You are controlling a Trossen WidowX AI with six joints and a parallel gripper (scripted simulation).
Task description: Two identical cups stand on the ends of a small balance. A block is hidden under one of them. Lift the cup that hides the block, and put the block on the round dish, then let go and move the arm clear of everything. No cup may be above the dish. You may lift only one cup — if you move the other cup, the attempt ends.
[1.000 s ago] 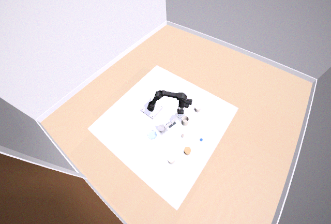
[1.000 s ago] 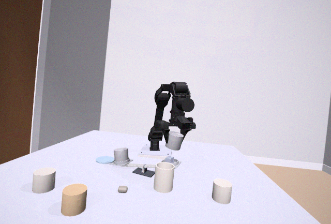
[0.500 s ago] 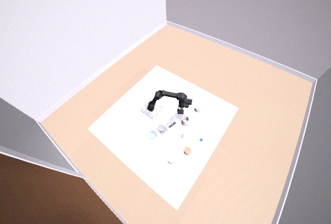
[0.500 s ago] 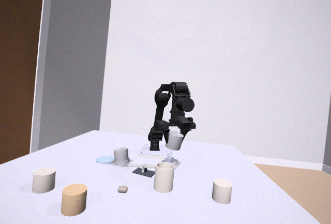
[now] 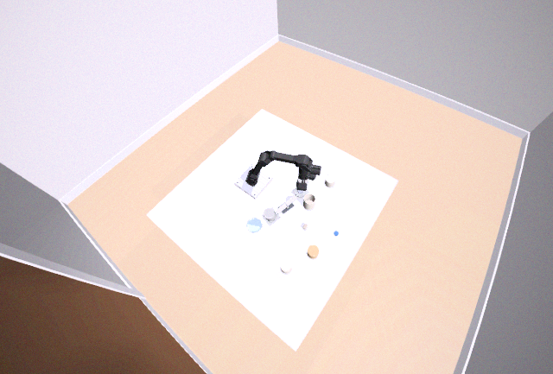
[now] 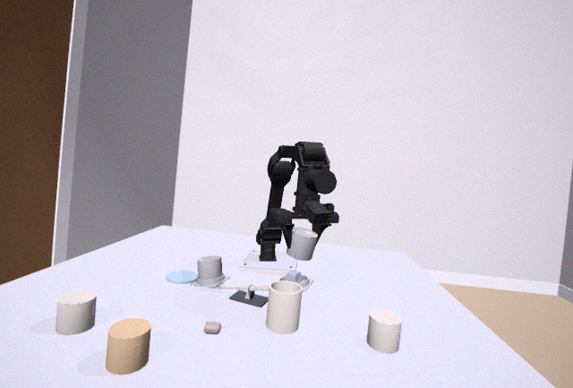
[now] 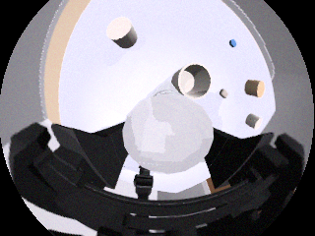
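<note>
My gripper tip is now 10 mm past the pale block, 10 mm to the left of it and 80 mm above it. Also, from my gripper tip: light blue round dish: 190 mm behind, 340 mm to the right, 170 mm below; small lump: 120 mm ahead, 200 mm to the right, 160 mm below; small blue ball: 320 mm ahead, 150 mm to the right, 170 mm below.
</note>
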